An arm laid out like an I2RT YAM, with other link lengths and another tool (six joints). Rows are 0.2 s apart.
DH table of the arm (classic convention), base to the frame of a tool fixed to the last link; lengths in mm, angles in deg. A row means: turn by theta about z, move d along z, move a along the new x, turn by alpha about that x. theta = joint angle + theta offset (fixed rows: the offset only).
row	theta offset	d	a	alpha
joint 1	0.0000	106.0	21.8	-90.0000
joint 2	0.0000	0.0	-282.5	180.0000
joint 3	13.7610	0.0	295.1	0.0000
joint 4	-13.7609	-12.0	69.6	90.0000
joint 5	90.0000	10.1	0.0	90.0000
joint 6	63.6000	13.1	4.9	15.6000
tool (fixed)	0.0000	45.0	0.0	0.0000
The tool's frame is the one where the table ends.
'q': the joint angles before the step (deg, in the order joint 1, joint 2, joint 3, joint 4, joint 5, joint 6). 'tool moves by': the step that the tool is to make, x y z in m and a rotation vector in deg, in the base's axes. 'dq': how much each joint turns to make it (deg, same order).
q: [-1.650, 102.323, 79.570, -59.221, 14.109, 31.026]
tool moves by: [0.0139, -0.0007, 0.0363, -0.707, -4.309, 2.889]
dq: [0.004, -0.192, 6.695, -1.818, 0.044, -3.034]
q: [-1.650, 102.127, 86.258, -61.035, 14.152, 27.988]
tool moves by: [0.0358, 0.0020, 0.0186, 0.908, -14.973, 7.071]
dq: [0.004, 0.004, 2.108, 14.179, -3.800, -6.226]
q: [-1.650, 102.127, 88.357, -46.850, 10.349, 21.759]
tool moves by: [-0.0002, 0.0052, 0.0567, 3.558, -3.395, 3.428]
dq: [0.091, -0.656, 9.940, -7.165, -4.850, -0.981]
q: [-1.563, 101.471, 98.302, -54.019, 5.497, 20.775]
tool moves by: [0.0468, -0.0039, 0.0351, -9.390, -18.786, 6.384]
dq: [-0.016, 2.586, 4.395, 18.517, 2.125, -10.750]
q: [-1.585, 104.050, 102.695, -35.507, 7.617, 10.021]
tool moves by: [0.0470, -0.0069, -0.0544, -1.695, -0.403, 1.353]
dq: [-0.681, 8.435, -0.007, 9.230, -0.637, -2.581]
